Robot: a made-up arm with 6 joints.
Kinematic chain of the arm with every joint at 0, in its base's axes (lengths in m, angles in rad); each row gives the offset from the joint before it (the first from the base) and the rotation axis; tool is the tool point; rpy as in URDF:
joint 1: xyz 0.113 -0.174 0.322 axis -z
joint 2: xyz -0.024 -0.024 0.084 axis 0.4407 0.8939 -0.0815
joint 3: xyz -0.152 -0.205 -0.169 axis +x
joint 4: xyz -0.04 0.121 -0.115 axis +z
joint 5: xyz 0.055 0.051 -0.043 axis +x
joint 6: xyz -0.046 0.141 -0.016 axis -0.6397 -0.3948 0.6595
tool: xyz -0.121 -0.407 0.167 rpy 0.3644 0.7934 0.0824
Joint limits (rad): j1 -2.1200..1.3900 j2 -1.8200..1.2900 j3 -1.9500..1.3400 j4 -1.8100..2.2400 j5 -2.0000..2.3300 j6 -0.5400..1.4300
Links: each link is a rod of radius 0.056 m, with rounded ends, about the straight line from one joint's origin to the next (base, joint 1, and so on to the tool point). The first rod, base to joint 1, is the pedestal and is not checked.
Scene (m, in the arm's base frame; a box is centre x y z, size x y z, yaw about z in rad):
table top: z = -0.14
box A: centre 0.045 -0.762 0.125 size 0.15 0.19 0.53 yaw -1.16
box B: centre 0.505 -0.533 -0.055 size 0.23 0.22 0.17 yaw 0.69
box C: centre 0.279 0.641 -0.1 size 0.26 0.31 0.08 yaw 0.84
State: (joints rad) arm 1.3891 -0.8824 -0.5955 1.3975 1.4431 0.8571
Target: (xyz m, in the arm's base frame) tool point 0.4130 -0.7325 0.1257
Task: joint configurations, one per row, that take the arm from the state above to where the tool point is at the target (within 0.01 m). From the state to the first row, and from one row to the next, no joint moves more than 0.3 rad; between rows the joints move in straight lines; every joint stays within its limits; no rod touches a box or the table.
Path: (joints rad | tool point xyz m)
1: 1.1258 -0.7246 -0.4696 1.2479 1.2341 0.7999 | -0.1080 -0.5715 0.2763
2: 0.8626 -0.5667 -0.3437 1.0984 1.0252 0.7427 | -0.0297 -0.5432 0.2577
3: 0.5993 -0.4089 -0.2178 0.9488 0.8162 0.6856 | 0.0093 -0.5124 0.2483
4: 0.3360 -0.2511 -0.0919 0.7992 0.6072 0.6284 | 0.0221 -0.4937 0.2475
5: 0.0727 -0.0933 0.0340 0.6497 0.3982 0.5712 | 0.0239 -0.4925 0.2575
6: 0.0938 -0.2394 -0.0413 0.8136 0.6717 0.6065 | 0.1122 -0.5131 0.2168
7: 0.1149 -0.3856 -0.1167 0.9775 0.9452 0.6418 | 0.2009 -0.5301 0.1844
8: 0.1360 -0.5317 -0.1921 1.1414 1.2188 0.6771 | 0.2817 -0.5526 0.1566
9: 0.1571 -0.6779 -0.2675 1.3053 1.4923 0.7124 | 0.3480 -0.5904 0.1337
10: 0.1782 -0.8241 -0.3428 1.4692 1.7658 0.7477 | 0.3939 -0.6503 0.1208
11: 0.1993 -0.9702 -0.4182 1.6331 2.0393 0.7830 | 0.4130 -0.7325 0.1257

